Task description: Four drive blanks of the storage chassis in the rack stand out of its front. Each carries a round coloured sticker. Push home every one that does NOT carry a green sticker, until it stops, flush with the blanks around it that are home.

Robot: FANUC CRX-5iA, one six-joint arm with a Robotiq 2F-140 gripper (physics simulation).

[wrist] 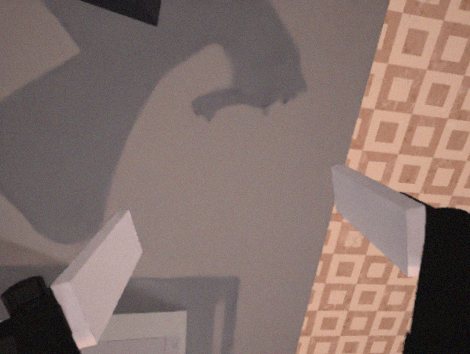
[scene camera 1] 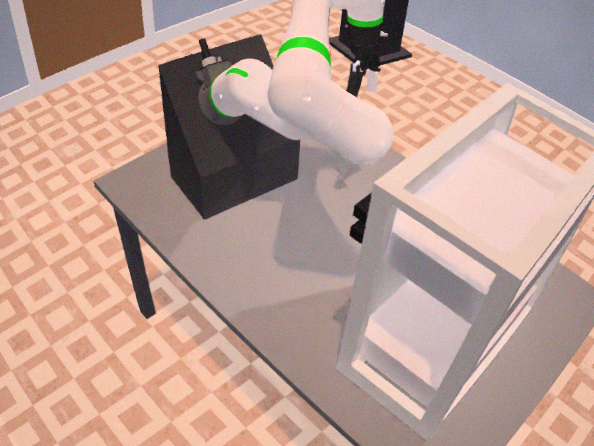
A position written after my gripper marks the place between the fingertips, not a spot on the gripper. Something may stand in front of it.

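Scene camera 1 gives me a rack [scene camera 1: 459, 240], and my gripper [scene camera 1: 362, 103] is there too. In the wrist view I find my gripper [wrist: 235, 209] again.
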